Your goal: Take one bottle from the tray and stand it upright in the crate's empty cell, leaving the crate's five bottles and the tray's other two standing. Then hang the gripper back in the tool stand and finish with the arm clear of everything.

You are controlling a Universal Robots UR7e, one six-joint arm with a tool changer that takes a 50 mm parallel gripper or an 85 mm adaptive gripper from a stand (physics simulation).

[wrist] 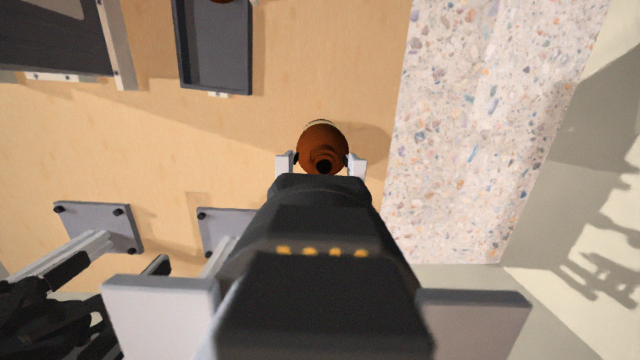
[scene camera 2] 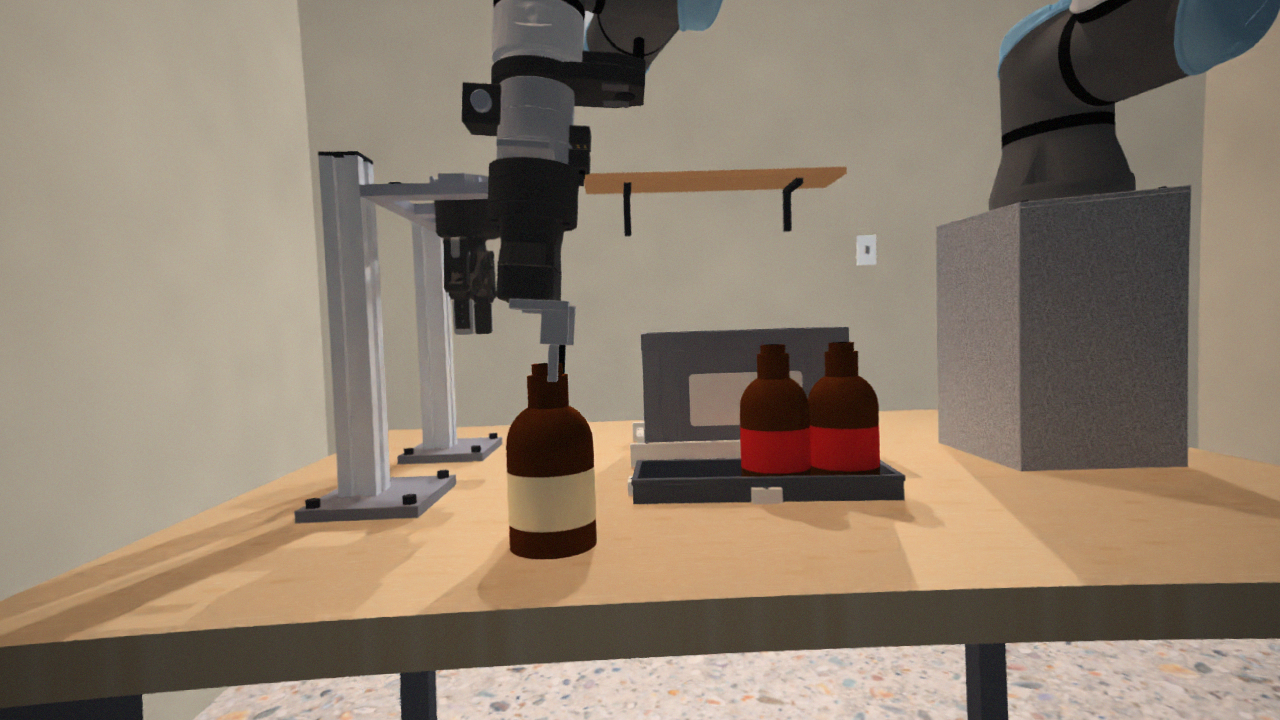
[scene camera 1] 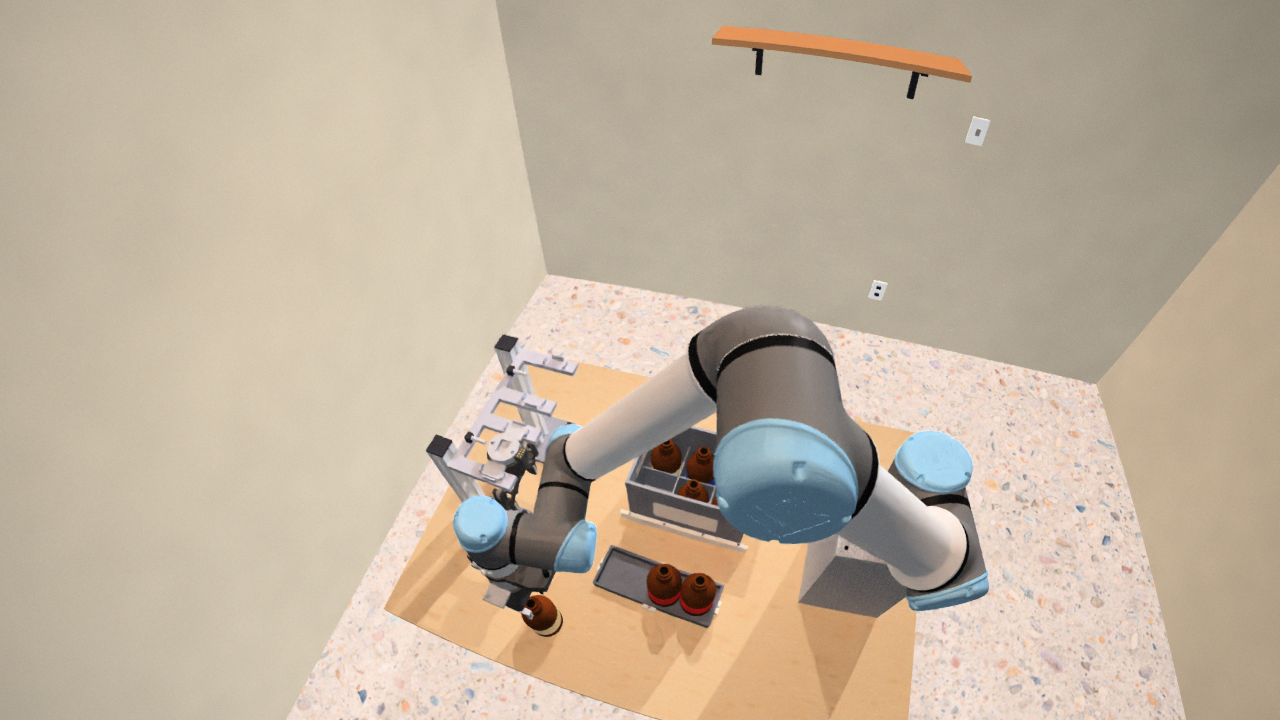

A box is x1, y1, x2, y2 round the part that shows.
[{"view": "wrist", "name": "cream-labelled bottle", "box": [296, 119, 348, 174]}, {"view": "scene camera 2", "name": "black gripper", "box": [434, 174, 499, 334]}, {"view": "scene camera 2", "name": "cream-labelled bottle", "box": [506, 363, 596, 559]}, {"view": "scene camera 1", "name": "cream-labelled bottle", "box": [521, 595, 562, 636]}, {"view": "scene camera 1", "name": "cream-labelled bottle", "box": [651, 439, 681, 475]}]
